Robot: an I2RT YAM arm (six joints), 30 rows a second.
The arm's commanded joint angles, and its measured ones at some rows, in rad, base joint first. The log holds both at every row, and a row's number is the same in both.
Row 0, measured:
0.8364 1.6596 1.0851 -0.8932 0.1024 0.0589
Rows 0 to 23, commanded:
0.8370 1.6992 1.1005 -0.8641 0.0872 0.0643
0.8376 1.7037 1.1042 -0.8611 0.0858 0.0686
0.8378 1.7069 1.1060 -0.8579 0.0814 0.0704
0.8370 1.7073 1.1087 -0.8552 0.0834 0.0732
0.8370 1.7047 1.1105 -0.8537 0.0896 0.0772
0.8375 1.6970 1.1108 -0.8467 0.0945 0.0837
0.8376 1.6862 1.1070 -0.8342 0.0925 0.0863
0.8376 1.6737 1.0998 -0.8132 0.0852 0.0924
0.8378 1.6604 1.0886 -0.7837 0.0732 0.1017
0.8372 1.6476 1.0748 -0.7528 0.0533 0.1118
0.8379 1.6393 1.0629 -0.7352 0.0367 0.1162
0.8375 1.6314 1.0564 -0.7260 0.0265 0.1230
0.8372 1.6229 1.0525 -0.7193 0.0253 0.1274
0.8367 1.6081 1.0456 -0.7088 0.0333 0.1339
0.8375 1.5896 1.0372 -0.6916 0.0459 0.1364
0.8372 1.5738 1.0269 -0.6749 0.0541 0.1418
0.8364 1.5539 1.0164 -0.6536 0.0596 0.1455
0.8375 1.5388 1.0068 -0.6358 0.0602 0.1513
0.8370 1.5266 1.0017 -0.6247 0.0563 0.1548
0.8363 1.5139 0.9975 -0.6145 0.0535 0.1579
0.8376 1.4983 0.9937 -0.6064 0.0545 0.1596
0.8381 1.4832 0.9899 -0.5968 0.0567 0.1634
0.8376 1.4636 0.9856 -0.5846 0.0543 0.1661
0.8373 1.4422 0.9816 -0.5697 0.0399 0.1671
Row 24, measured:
0.8364 1.4960 0.9970 -0.6266 0.0544 0.1497
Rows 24 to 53, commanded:
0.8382 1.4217 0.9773 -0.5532 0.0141 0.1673
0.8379 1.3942 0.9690 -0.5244 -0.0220 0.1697
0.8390 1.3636 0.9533 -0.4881 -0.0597 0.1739
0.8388 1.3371 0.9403 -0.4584 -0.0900 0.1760
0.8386 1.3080 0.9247 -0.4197 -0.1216 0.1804
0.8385 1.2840 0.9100 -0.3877 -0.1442 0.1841
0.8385 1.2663 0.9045 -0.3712 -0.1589 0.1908
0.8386 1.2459 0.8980 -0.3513 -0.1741 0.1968
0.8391 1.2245 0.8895 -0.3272 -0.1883 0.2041
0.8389 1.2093 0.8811 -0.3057 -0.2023 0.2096
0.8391 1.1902 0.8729 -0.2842 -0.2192 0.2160
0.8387 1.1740 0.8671 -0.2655 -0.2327 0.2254
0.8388 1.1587 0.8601 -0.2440 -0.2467 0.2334
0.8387 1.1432 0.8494 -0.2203 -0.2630 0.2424
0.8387 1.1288 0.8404 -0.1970 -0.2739 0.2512
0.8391 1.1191 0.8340 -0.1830 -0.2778 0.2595
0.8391 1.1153 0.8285 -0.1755 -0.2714 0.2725
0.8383 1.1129 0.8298 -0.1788 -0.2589 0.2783
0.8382 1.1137 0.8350 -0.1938 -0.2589 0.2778
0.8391 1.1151 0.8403 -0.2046 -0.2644 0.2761
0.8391 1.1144 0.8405 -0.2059 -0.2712 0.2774
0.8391 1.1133 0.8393 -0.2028 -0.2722 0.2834
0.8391 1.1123 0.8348 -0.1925 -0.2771 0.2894
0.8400 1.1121 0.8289 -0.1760 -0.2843 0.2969
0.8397 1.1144 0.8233 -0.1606 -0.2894 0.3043
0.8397 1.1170 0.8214 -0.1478 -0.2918 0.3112
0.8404 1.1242 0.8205 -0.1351 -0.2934 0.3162
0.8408 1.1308 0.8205 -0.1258 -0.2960 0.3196
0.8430 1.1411 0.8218 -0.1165 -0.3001 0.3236
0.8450 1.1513 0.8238 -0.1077 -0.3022 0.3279
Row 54, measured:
0.8387 1.1320 0.8345 -0.1680 -0.2798 0.3027
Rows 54 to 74, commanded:
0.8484 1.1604 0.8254 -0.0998 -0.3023 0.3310
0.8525 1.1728 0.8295 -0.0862 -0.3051 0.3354
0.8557 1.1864 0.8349 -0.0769 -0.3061 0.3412
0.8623 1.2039 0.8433 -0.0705 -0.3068 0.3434
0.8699 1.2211 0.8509 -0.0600 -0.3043 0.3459
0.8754 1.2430 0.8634 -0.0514 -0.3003 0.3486
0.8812 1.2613 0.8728 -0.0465 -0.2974 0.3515
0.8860 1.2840 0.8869 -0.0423 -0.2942 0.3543
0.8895 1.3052 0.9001 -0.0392 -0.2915 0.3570
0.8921 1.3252 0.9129 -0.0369 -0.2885 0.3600
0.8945 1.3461 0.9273 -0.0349 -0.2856 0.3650
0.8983 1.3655 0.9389 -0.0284 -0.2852 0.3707
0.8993 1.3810 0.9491 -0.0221 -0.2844 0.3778
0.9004 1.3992 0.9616 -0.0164 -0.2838 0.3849
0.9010 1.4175 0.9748 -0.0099 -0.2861 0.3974
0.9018 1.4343 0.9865 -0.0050 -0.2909 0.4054
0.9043 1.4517 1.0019 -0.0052 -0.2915 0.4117
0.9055 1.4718 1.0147 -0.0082 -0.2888 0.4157
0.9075 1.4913 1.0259 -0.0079 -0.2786 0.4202
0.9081 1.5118 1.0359 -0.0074 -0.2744 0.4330
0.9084 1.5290 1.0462 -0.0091 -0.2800 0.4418
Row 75, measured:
0.9016 1.4933 1.0096 -0.0296 -0.2852 0.4046
